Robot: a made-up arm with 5 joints.
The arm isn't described. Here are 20 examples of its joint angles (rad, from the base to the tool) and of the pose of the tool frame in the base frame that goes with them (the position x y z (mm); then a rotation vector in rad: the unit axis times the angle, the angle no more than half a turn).
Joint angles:
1: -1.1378 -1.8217 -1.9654 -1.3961 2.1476
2: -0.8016 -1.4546 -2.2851 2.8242 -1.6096
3: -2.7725 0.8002 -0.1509 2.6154 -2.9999
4: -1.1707 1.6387 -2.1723 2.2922 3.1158
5: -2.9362 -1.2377 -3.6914 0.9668 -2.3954
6: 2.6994 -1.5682 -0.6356 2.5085 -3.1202
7: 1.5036 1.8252 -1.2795 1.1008 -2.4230
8: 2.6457 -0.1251 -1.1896 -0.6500 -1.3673
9: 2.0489 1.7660 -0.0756 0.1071 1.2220
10: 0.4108 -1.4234 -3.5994 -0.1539 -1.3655
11: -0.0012 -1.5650 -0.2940 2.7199 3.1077
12: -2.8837 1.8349 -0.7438 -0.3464 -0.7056
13: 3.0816 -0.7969 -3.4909 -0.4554 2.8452
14: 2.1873 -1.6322 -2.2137 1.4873 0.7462
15: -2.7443 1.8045 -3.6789 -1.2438 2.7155
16: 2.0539 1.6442 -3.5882 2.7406 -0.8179
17: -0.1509 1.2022 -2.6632 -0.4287 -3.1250
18: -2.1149 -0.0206 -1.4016 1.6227 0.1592
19: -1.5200 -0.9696 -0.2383 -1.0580 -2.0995
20: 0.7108 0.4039 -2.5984 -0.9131 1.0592
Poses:
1: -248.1 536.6 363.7 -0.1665 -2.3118 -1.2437
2: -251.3 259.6 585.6 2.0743 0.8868 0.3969
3: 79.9 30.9 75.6 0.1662 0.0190 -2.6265
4: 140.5 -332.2 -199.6 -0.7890 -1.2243 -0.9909
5: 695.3 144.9 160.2 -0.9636 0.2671 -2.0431
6: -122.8 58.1 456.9 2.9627 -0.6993 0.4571
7: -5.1 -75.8 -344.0 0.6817 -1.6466 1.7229
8: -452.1 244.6 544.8 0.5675 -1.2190 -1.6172
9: 171.9 -331.7 50.2 1.2316 0.5403 0.1092
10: -571.9 -249.1 -54.0 -1.4679 -1.8054 1.2764
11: 149.3 -0.2 336.4 0.0373 -2.2805 -0.0184
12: 153.8 40.6 -280.1 -1.1154 2.1333 -0.2087
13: 648.6 -39.0 388.8 2.0792 0.2469 1.9981
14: 304.7 -429.9 659.3 -0.5894 -0.5175 -0.1973
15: -432.6 -181.5 482.4 -0.0334 -0.0146 3.1126
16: -247.1 471.0 276.4 0.3420 2.5198 -0.8721
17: 698.9 -106.3 437.7 0.1048 1.2483 -0.1163
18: -273.1 -451.4 330.9 -1.2485 2.6956 0.1670
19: 16.0 -314.3 456.0 0.8468 0.2525 -0.4467
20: 235.9 203.1 838.9 -0.0363 0.0064 -1.3715
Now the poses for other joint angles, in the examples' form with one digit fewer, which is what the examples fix.
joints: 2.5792 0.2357 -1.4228 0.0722 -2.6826
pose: -550 347 376 -2.286 1.281 1.631
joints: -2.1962 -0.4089 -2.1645 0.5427 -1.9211
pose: -96 -133 964 1.141 -0.158 -0.870
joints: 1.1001 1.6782 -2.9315 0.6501 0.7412
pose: 345 678 88 -2.576 -0.467 -0.493
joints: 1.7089 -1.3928 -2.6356 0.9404 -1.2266
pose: 91 -651 614 -0.008 -0.073 -2.658
